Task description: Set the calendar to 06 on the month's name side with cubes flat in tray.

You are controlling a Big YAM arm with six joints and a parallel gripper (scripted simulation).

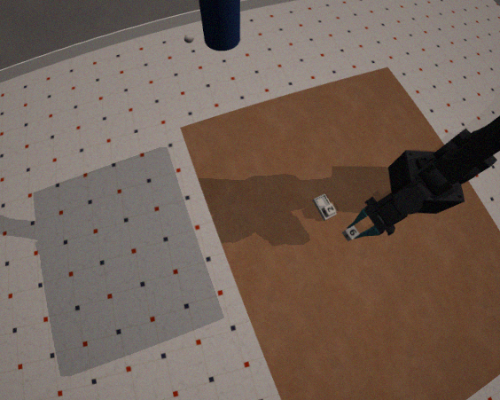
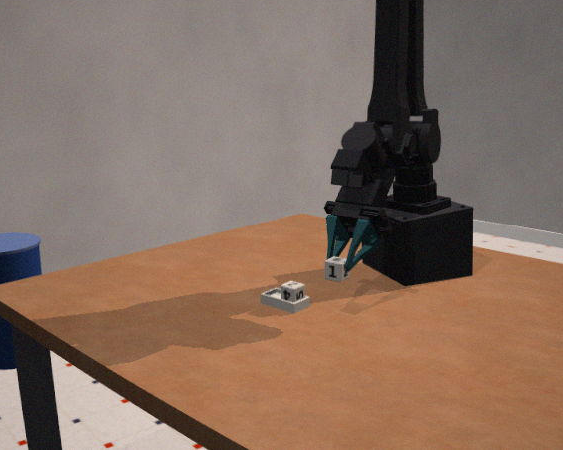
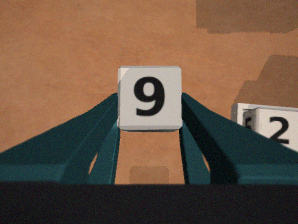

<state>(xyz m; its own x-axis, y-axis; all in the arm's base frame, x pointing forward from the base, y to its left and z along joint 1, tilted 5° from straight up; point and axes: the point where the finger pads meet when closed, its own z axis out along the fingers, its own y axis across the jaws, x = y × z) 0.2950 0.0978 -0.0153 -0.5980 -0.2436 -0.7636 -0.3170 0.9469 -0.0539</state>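
Now: hand 1 cm short of the white digit cube and 1 cm above it. Round my hand: white tray 3 cm ahead, 10 cm to the right, 8 cm below.
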